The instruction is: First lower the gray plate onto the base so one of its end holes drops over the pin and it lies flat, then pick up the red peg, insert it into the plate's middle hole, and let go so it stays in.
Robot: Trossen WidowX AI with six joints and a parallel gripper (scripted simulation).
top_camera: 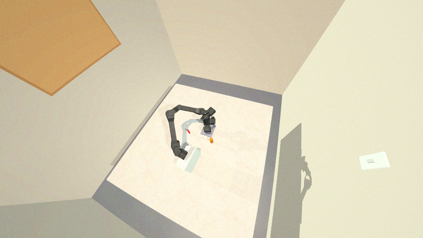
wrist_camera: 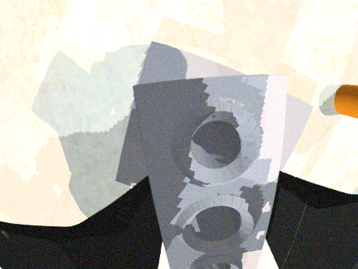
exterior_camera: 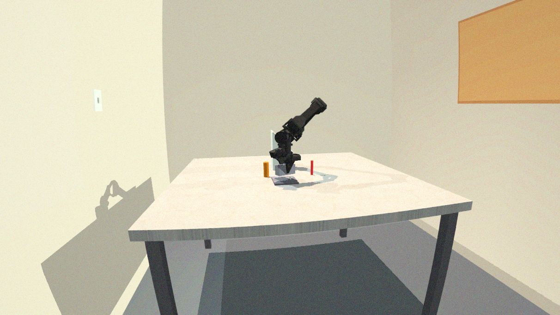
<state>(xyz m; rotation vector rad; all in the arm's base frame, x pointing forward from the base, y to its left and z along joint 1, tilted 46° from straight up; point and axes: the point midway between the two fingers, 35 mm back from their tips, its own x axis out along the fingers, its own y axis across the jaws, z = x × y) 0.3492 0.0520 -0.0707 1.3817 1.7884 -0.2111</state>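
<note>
Now: the base 40 mm below my gripper tip, 10 mm to the left of it and 10 mm behind it. Also, from my gripper tip: red peg: 160 mm to the left, 130 mm behind, 10 mm below; then orange cylinder: 110 mm behind, 100 mm to the right, 10 mm below; then gray plate: 30 mm above.
</note>
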